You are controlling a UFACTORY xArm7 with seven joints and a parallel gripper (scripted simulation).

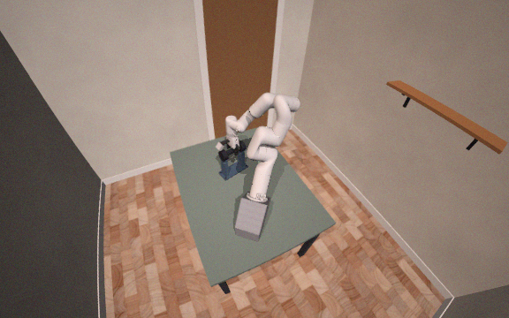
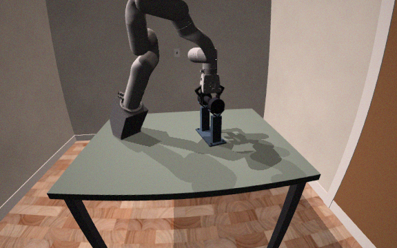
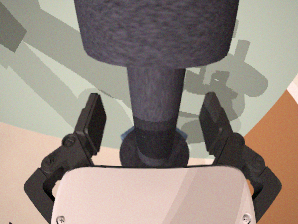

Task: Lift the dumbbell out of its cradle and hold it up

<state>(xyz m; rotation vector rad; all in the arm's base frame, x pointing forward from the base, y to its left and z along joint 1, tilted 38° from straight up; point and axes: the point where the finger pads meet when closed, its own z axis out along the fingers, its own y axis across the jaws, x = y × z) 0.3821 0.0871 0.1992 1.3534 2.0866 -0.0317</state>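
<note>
My hand is right at the black dumbbell. The rest, counted from my hand: blue cradle (120 mm below).
</note>
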